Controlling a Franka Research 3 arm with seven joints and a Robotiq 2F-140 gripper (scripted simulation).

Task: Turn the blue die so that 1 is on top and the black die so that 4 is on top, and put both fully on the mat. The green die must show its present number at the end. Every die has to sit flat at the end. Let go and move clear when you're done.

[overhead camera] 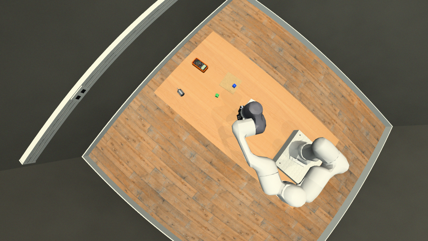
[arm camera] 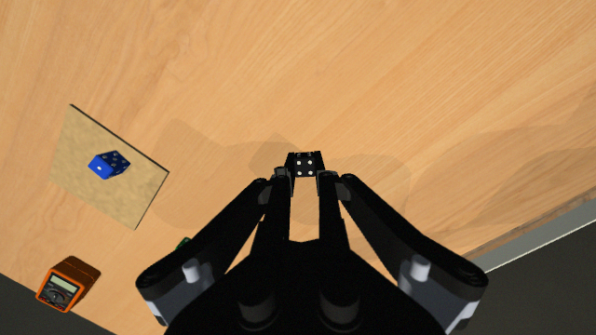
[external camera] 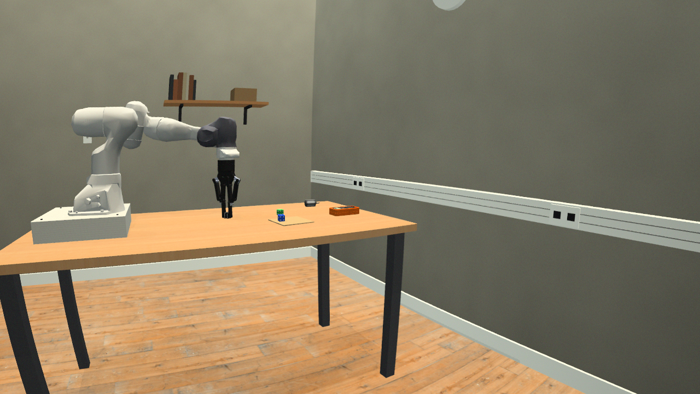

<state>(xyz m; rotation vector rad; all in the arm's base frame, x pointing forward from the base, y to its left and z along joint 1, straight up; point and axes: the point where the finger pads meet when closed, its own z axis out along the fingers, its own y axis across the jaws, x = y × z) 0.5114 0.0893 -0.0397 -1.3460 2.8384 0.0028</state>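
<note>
Right now my hand is 23 cm short of the tan mat, 18 cm to the left of it and 3 cm above it. From my hand the other things lie so: blue die (19 cm ahead, 17 cm to the right, 2 cm below); green die (24 cm ahead, 2 cm to the right, 2 cm below); black die (2 cm below).
</note>
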